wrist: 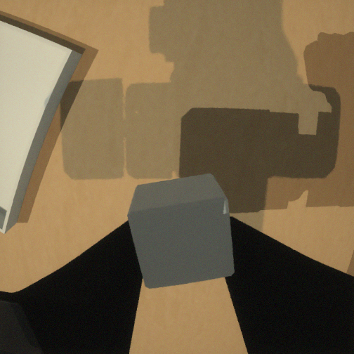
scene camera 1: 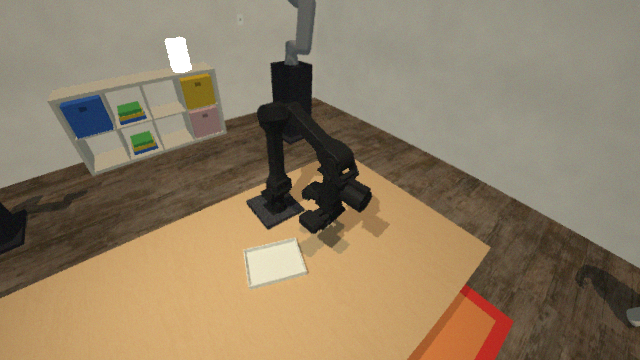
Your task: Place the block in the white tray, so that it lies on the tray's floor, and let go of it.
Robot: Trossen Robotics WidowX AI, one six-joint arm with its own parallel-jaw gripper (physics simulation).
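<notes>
A grey block is held between the two black fingers in the wrist view, slightly turned, with its top and one side face showing. My gripper is shut on the block and holds it above the table. In the scene view the block cannot be made out against the dark gripper. The white tray has a low rim and lies flat on the table, in front of and to the left of my gripper in the scene view. In the wrist view part of it shows at the upper left, apart from the block.
The wooden table carries my arm's base, behind the tray. Shadows of the arm fall beside the tray. A red-edged orange area lies past the table's front right edge. A shelf unit stands at the back left.
</notes>
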